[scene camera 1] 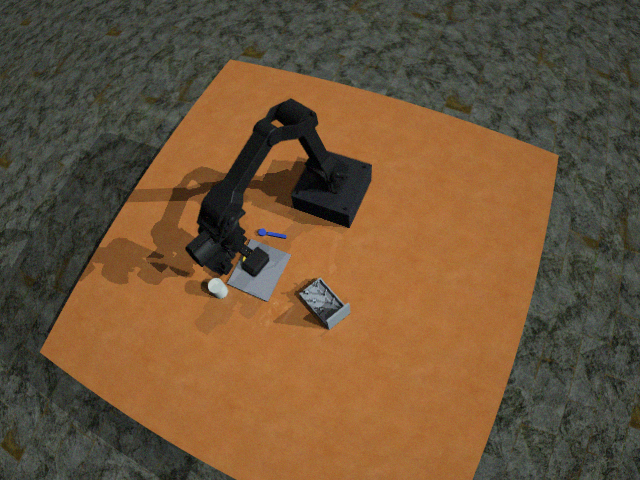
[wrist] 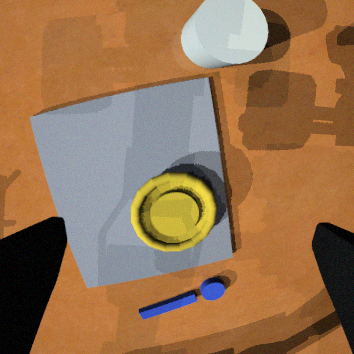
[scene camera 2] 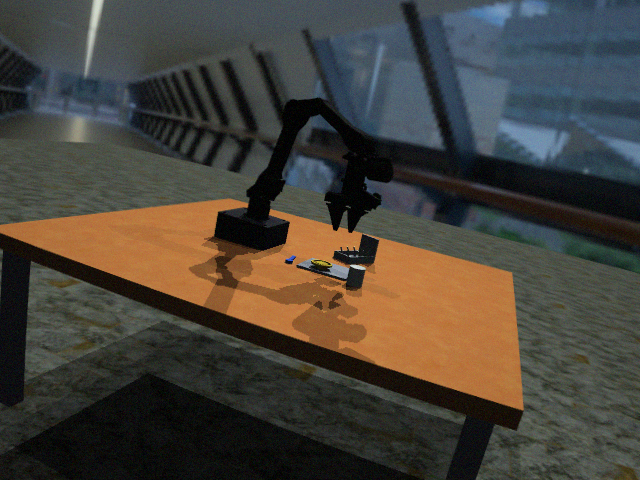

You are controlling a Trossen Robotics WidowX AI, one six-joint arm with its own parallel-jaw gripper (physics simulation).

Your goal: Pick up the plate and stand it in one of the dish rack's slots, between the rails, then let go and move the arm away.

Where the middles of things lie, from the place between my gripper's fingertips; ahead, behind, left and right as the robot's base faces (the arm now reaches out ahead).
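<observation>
The yellow plate (wrist: 172, 211) is 11 cm below my hand, 4 cm behind it and 1 cm to the right of it. The grey mat (scene camera 1: 262, 286) is 12 cm below my hand, 2 cm to the left of it and 3 cm behind it. I also see the blue spoon (wrist: 188, 297), which is 12 cm below my hand, 14 cm behind it and 2 cm to the right of it, while the white cup (wrist: 211, 41) is 10 cm below my hand, 8 cm ahead of it and 4 cm to the right of it.
</observation>
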